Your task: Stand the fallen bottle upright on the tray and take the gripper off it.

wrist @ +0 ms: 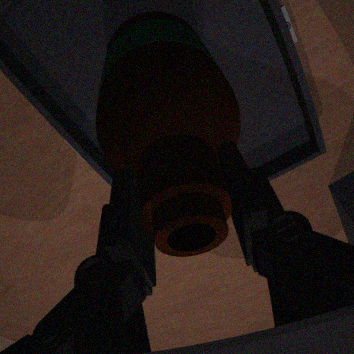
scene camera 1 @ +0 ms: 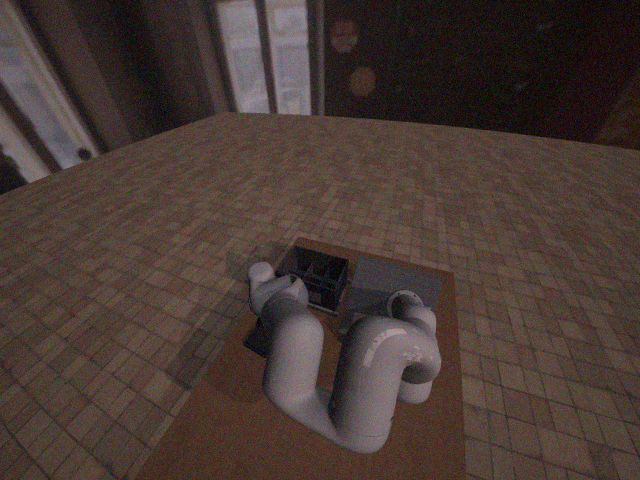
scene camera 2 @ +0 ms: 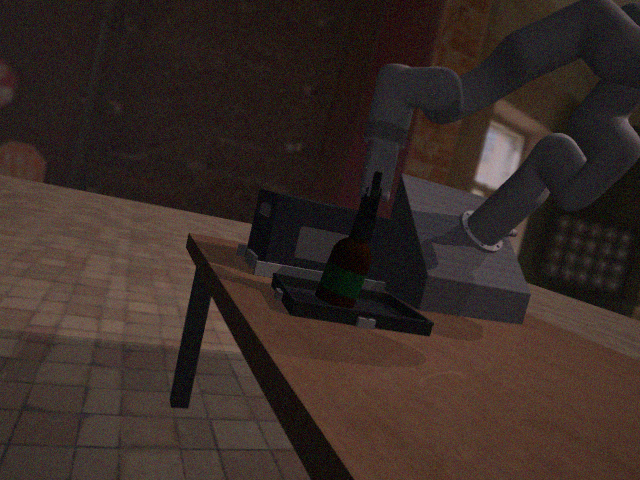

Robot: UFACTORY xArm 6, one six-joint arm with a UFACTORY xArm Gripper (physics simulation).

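Pixels of known places: gripper, fingertip midpoint: [wrist: 181, 181] [scene camera 2: 360, 238]; arm's base, origin of the base link: [scene camera 2: 480, 232].
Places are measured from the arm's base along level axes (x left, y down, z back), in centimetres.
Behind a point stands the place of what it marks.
Observation:
The brown bottle with a green band [scene camera 2: 342, 279] @[x 18.6, y 13.4, z -47.5 cm] [wrist: 167, 100] @[x 14.2, y 7.0, z -47.0 cm] has its base in the black tray [scene camera 2: 320, 316] @[x 23.7, y 18.8, z -52.9 cm] [wrist: 295, 80] @[x 7.6, y 17.5, z -37.6 cm] and leans a little to the right in scene camera 2, neck up. My gripper [scene camera 2: 367, 211] [wrist: 181, 181] @[x 16.0, y 6.0, z -44.2 cm] is shut on the bottle's neck, one finger on each side below the lip. In the wrist view the open mouth shows between the fingers and the body slants away from them over the tray floor. In scene camera 1 the arm hides the bottle and fingers, and part of the tray [scene camera 1: 255, 338] @[x 18.7, y 18.9, z -54.6 cm] shows. Exact base contact is too dark to judge.
A dark divided crate [scene camera 1: 323, 289] @[x -2.0, y 3.2, z -31.1 cm] [scene camera 2: 279, 237] @[x -4.0, y 10.8, z -51.4 cm] with a pale label stands close behind the tray in scene camera 2. The grey block [scene camera 1: 392, 281] @[x -6.2, y -5.5, z -5.8 cm] [scene camera 2: 470, 299] @[x 11.0, y 15.2, z -8.8 cm] under the arm's base is beside the crate. The wooden table [scene camera 1: 232, 439] @[x 50.9, y 19.4, z -45.9 cm] [scene camera 2: 465, 392] @[x 48.0, y 19.4, z -44.3 cm] has an edge near the tray.

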